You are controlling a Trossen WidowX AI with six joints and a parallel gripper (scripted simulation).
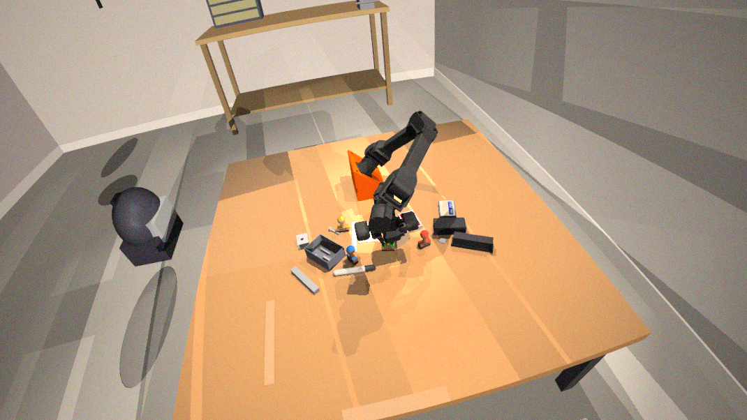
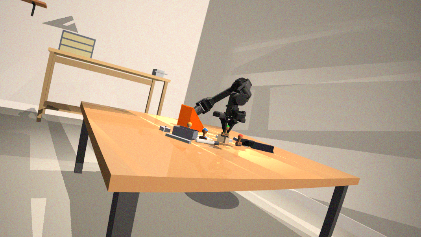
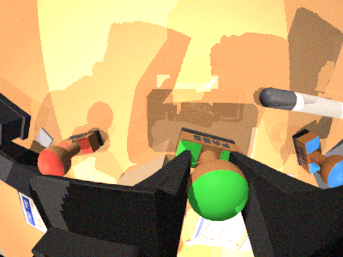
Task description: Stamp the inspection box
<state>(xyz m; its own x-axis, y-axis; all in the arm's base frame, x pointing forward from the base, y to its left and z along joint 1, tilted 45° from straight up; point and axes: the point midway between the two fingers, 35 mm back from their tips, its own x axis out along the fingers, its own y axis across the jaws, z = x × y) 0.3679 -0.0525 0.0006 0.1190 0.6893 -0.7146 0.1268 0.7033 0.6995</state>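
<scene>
Now: gripper tip 130 mm to the right of the red ink pad, 120 mm past it and 60 mm above it. Also, from my gripper tip: tan block (60 mm to the left, 60 mm behind, 40 mm below); then green-knobbed stamp (right at my gripper tip); then marker (110 mm to the right, 60 mm below, 20 mm ahead).
</scene>
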